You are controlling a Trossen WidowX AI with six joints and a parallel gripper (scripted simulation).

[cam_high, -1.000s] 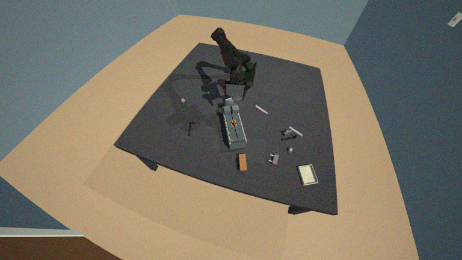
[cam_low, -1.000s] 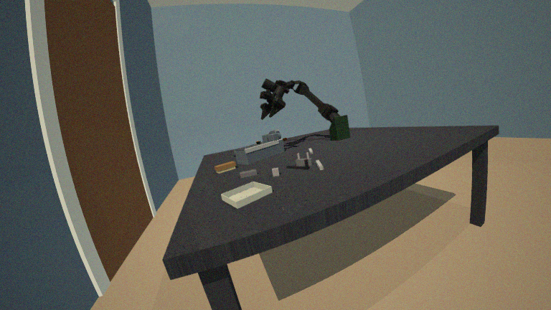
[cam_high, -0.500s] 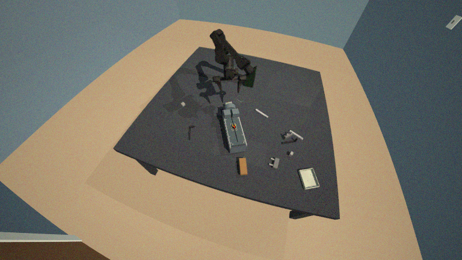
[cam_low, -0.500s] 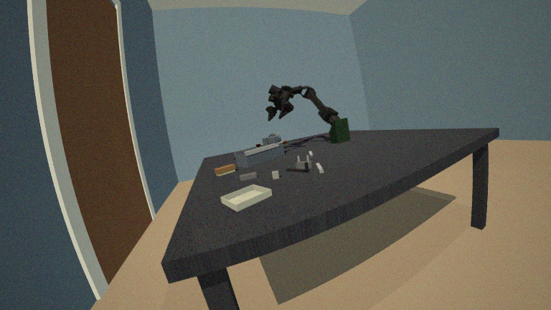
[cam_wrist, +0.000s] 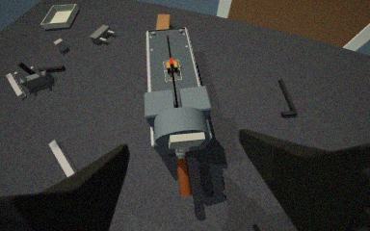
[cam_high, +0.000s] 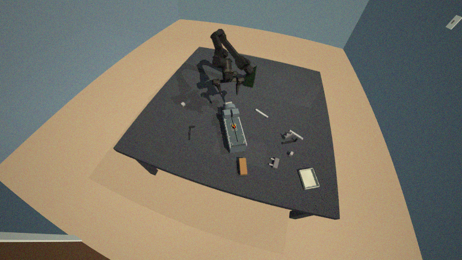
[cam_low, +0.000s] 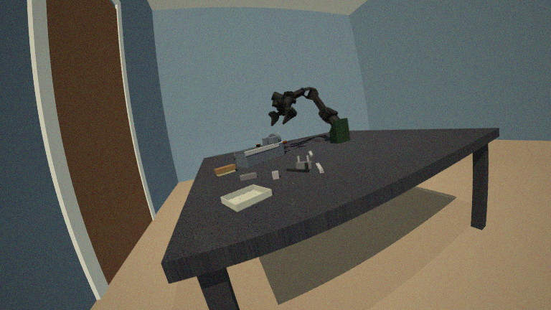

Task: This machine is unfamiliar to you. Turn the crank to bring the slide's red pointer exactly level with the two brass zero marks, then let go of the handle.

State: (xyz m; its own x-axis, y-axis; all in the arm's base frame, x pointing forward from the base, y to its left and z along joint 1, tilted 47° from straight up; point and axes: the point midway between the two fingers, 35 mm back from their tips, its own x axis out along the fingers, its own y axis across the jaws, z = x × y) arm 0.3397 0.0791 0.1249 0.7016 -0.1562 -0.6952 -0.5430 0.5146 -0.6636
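My gripper tip is 100 mm above the crank and 10 mm past it. From my gripper tip the other things lie so: orange crank handle (110 mm below, 20 mm behind, 10 mm to the right); then red pointer (140 mm ahead, 90 mm to the left, 90 mm below); then orange block (310 mm ahead, 220 mm to the left, 160 mm below).
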